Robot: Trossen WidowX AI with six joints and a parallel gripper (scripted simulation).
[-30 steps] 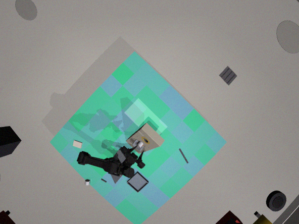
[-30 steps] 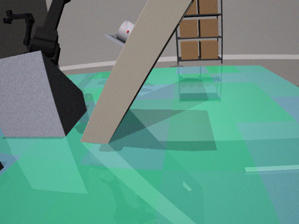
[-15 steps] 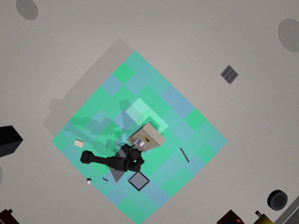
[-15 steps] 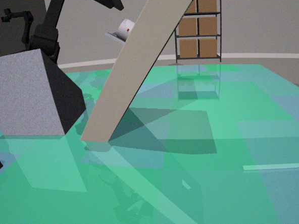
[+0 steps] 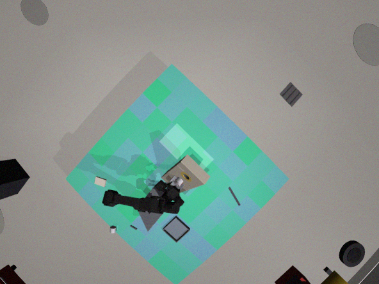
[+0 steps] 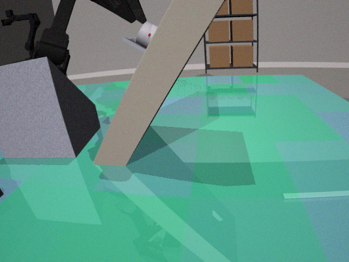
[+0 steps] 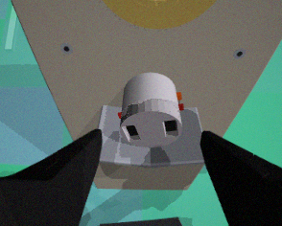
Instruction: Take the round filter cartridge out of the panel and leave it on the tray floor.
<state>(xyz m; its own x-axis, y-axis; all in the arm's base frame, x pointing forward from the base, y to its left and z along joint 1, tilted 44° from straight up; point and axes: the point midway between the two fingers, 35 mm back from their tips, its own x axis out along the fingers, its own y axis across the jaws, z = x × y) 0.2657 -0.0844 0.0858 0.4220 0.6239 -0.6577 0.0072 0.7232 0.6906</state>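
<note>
The round grey filter cartridge is 30 mm below my gripper tip and 20 mm ahead of it. Round my gripper tip: small beige box 490 mm behind, 410 mm to the left, 240 mm below; dark-rimmed tray 330 mm behind, 280 mm to the right, 240 mm below.
</note>
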